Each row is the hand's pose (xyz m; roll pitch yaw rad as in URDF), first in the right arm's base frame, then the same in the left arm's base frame.
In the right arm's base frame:
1: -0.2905 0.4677 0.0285 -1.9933 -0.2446 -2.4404
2: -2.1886 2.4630 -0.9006 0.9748 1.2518 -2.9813
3: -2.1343 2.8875 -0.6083 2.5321 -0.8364 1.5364
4: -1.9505 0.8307 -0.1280 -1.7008 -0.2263 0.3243
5: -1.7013 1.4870 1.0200 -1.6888 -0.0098 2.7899
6: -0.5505 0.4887 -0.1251 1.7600 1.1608 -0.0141
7: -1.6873 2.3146 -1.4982 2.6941 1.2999 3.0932
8: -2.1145 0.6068 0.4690 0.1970 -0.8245 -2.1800
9: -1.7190 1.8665 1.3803 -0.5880 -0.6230 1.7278
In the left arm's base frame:
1: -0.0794 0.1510 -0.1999 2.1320 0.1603 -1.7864
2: 0.5610 -0.3808 2.5848 -0.3171 -0.7304 3.1139
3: 1.0585 -0.2589 2.6632 -1.1739 0.0040 0.0480
4: 0.0731 -1.0779 0.9742 0.4366 0.4139 1.1737
5: 1.3654 -0.9722 0.6145 2.0900 -0.7718 -1.2121
6: -0.1766 -0.0142 0.0344 -2.1144 -0.3193 2.4081
7: 0.0019 0.1828 2.5723 1.6653 -0.7669 3.0210
8: 0.3815 -1.5007 0.5747 -1.6402 0.6142 -1.3248
9: 1.8864 -0.9520 0.6623 2.1207 -0.2510 0.0241

